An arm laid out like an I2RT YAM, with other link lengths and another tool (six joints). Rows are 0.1 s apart.
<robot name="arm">
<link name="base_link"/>
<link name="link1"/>
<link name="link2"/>
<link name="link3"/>
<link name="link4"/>
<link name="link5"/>
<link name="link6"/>
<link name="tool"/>
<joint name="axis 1" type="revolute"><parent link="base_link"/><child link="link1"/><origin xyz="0 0 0.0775" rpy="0 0 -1.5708"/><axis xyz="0 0 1"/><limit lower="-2.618" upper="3.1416"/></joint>
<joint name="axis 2" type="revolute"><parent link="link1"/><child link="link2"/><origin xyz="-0.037 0.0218 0.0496" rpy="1.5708 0 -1.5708"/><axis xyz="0 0 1"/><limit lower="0" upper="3.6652"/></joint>
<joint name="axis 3" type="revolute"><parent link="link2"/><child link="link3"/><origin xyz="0.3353 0 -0.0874" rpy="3.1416 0 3.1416"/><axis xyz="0 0 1"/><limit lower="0" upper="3.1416"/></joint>
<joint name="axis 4" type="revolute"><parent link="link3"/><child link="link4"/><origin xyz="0.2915 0.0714 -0.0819" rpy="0 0 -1.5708"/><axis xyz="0 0 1"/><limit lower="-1.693" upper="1.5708"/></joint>
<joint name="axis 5" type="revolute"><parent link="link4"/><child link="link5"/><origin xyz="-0.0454 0.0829 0.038" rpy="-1.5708 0 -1.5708"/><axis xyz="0 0 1"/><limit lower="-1.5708" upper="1.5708"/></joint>
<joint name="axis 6" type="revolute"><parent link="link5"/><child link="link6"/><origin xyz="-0.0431 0 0.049" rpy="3.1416 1.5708 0"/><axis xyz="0 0 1"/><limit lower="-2.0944" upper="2.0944"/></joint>
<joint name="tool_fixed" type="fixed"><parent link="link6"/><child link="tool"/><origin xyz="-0.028 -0.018 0.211" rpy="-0.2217 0 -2.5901"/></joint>
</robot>
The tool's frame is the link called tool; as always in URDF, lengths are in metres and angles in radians.
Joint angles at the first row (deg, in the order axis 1, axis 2, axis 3, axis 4, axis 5, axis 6):
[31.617 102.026 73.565 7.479 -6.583 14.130]
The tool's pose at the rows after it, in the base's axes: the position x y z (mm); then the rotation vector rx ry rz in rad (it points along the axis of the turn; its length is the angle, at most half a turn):
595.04 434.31 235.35 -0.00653 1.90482 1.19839
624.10 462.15 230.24 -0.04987 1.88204 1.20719
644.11 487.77 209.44 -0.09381 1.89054 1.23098
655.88 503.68 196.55 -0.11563 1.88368 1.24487
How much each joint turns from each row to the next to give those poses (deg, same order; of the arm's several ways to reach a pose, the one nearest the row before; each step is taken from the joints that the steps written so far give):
[1.018 8.276 9.079 1.181 0.233 -2.209]
[0.410 6.803 7.556 0.627 -0.635 -1.318]
[0.134 6.636 6.553 -0.102 -2.099 -0.976]
[0.257 4.012 3.647 0.846 -0.770 -0.364]

